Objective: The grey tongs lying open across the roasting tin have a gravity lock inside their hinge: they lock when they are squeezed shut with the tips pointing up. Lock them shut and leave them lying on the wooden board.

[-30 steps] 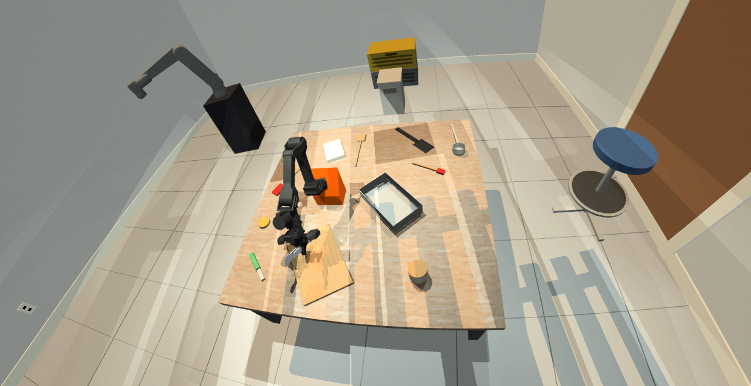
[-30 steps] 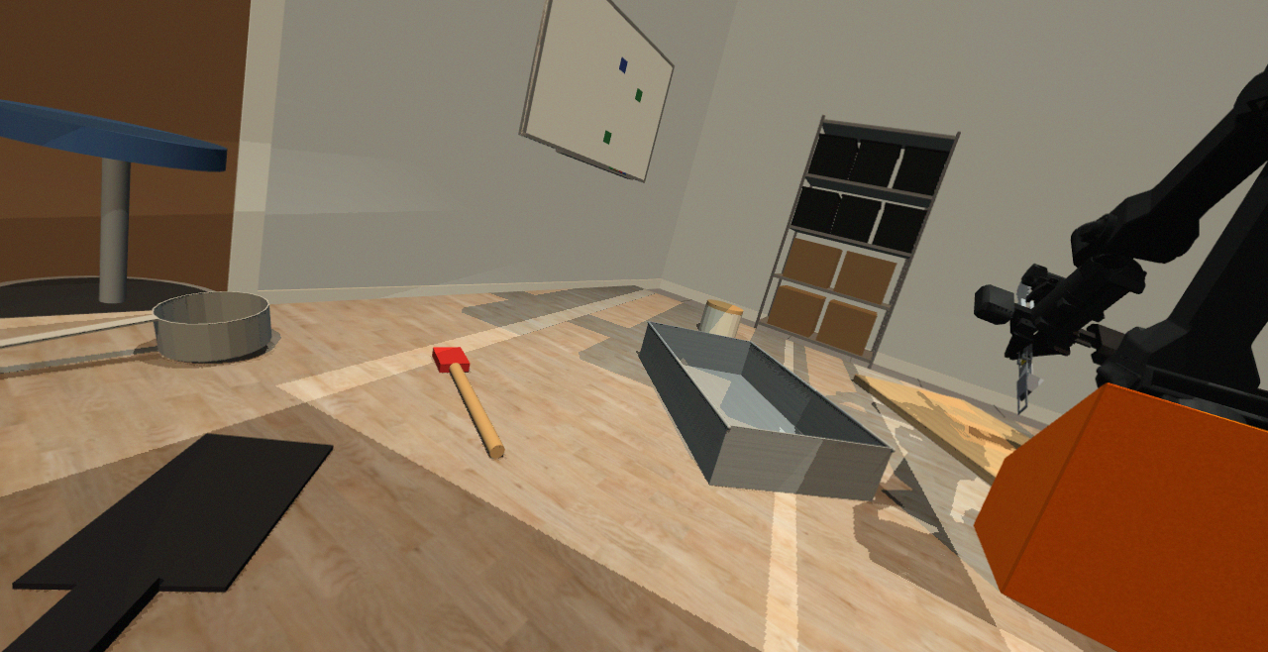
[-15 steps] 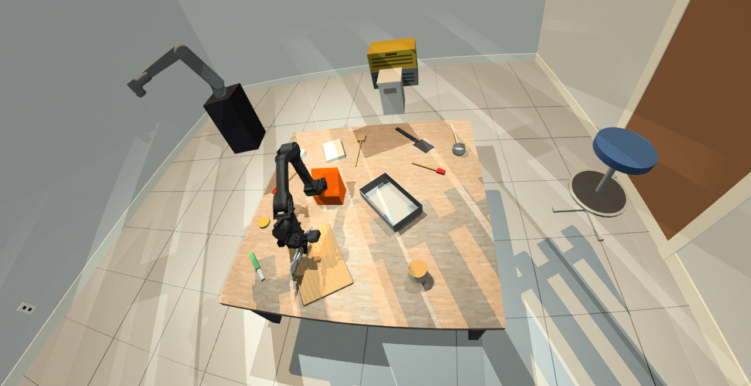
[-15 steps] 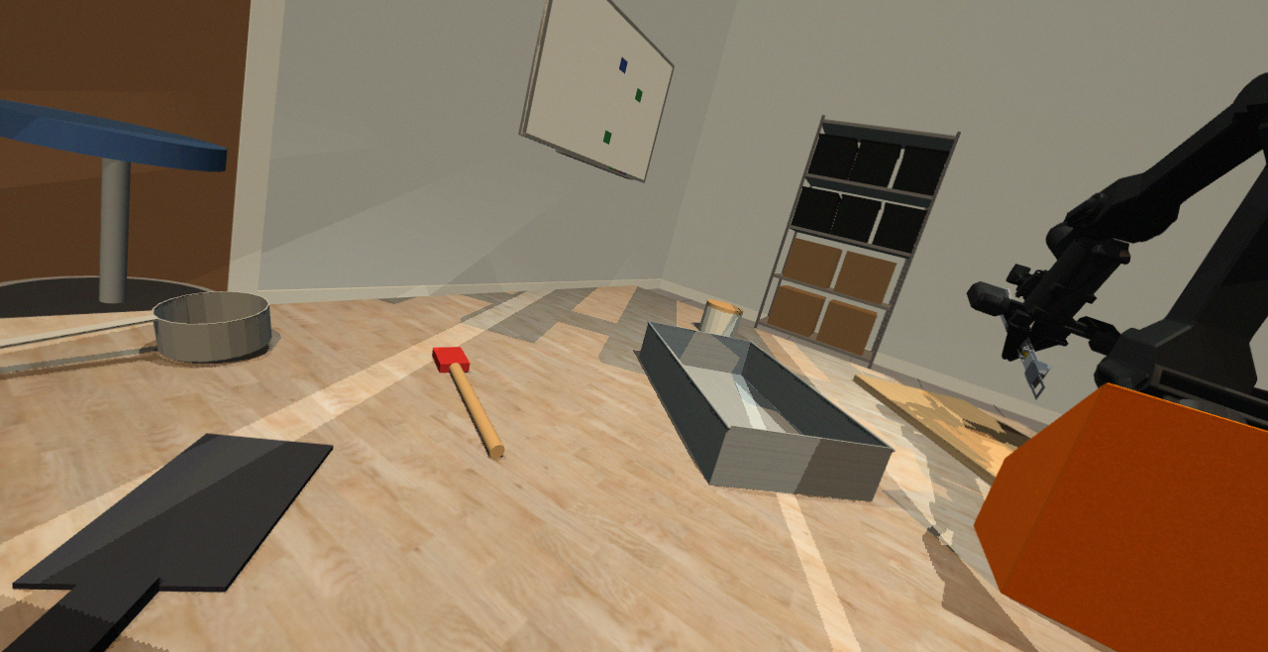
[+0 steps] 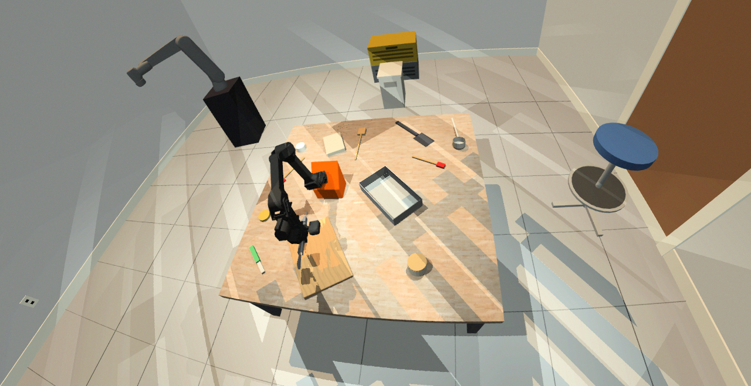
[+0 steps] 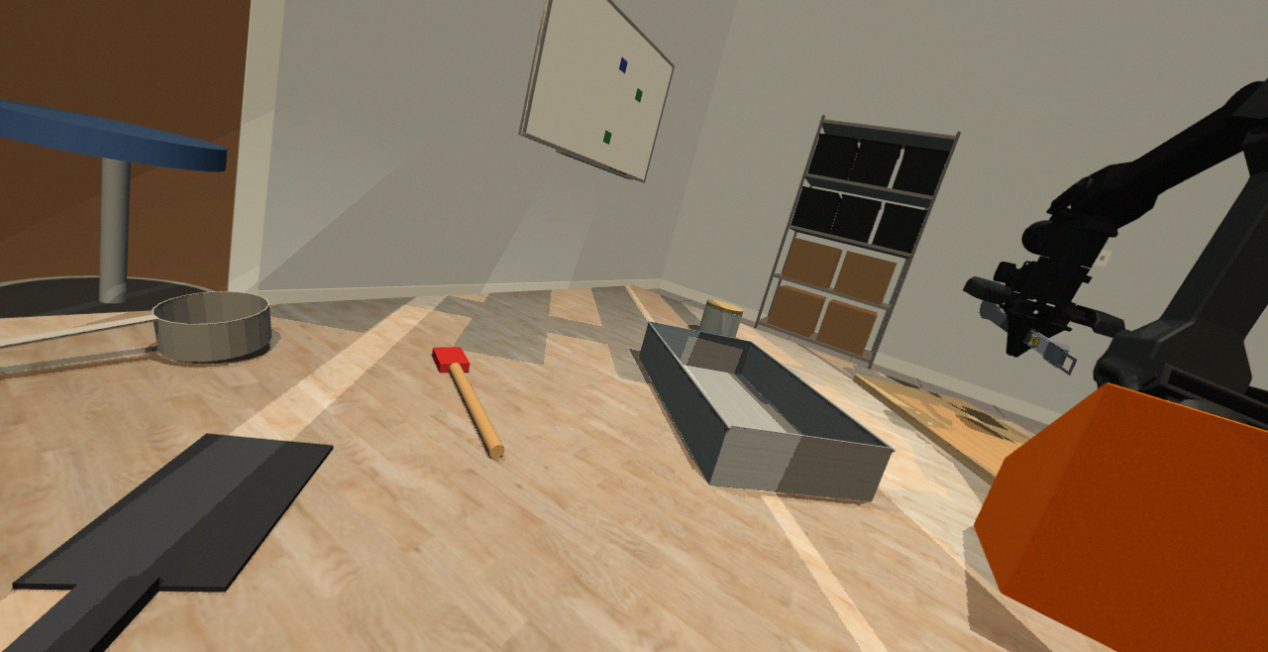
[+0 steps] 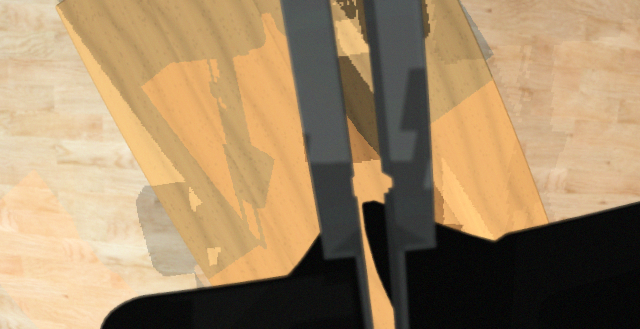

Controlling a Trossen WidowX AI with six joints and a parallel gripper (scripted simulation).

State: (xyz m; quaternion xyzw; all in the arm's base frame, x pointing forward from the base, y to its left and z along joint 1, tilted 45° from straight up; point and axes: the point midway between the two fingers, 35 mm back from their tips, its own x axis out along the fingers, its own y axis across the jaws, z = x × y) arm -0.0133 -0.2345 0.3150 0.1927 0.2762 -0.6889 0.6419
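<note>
My gripper tip is 1 cm to the right of the wooden board and 14 cm above it. Also, from my gripper tip: grey roasting tin: 37 cm ahead, 30 cm to the left, 12 cm below; then tan-lidded pot: 46 cm ahead, 10 cm to the right, 11 cm below; then black spatula: 56 cm ahead, 77 cm to the left, 14 cm below.
</note>
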